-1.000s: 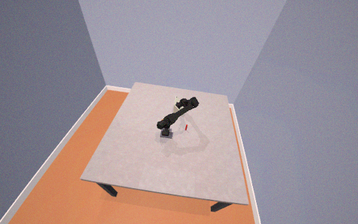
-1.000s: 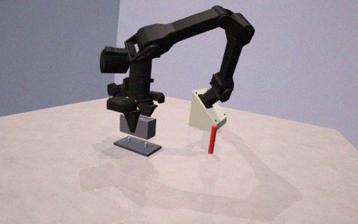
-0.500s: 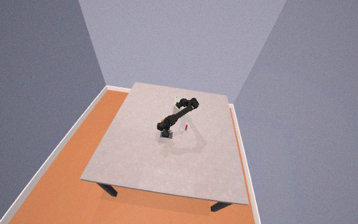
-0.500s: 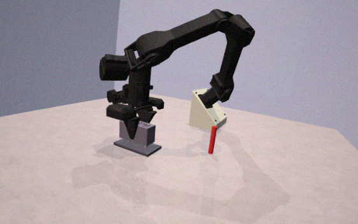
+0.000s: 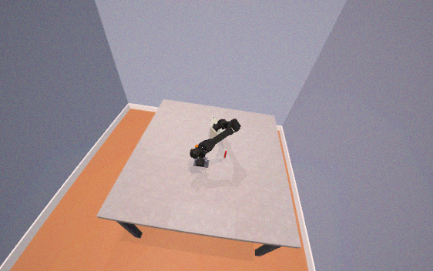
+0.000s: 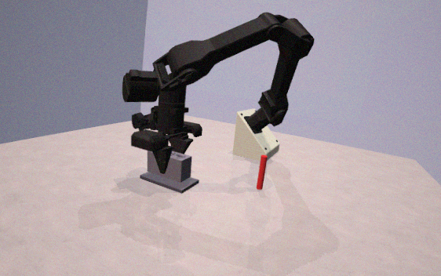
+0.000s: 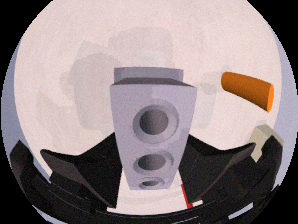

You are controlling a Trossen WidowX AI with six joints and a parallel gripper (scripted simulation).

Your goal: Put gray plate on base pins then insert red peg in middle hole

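Right now my gripper tip is 30 mm below the gray plate. Also, from my gripper tip: orange cylinder 110 mm behind, 70 mm to the right, 20 mm above; then red peg 180 mm to the left, 110 mm behind, 20 mm above; then dark base 20 mm below.
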